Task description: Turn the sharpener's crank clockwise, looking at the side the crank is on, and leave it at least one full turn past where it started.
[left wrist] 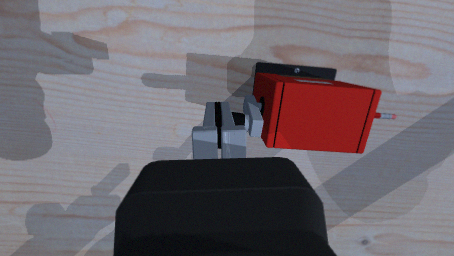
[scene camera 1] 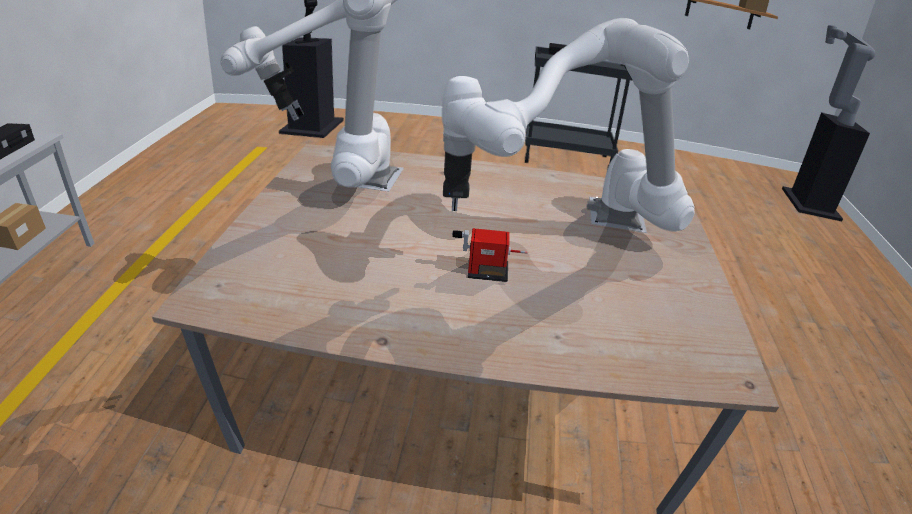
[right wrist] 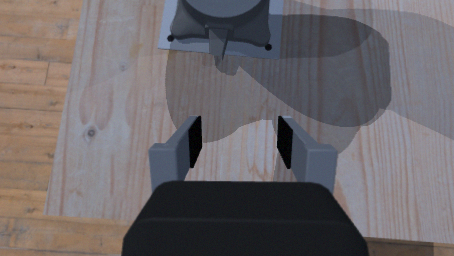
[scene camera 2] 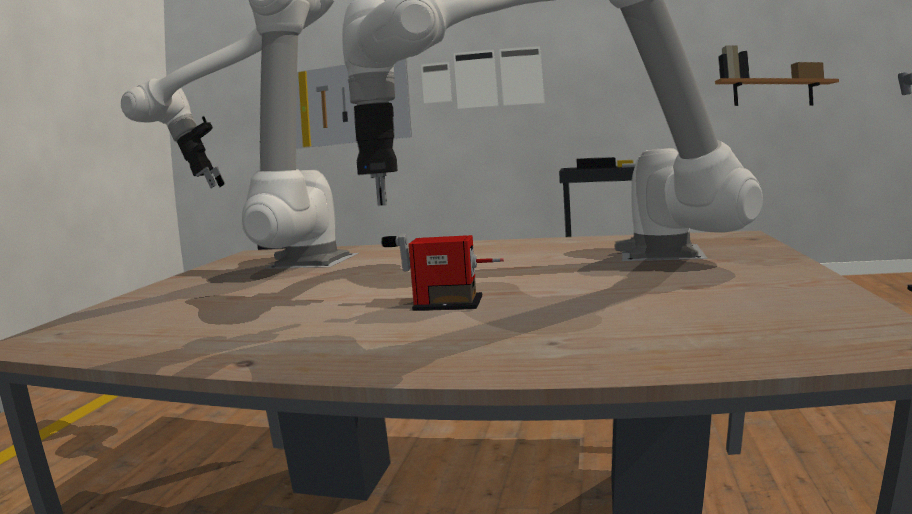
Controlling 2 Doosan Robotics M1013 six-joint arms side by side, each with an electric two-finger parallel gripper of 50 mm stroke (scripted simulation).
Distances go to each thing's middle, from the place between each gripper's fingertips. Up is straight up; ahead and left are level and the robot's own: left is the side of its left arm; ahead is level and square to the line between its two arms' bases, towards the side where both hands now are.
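Crank (left wrist: pixel 252 119), measured from my right hand (scene camera 2: pixel 218 186): 48 cm ahead of it, 78 cm to the left of it, 15 cm below it.
My left gripper (scene camera 2: pixel 382 205) is visible: 2 cm short of the crank, 3 cm to the right of it, 10 cm above it.
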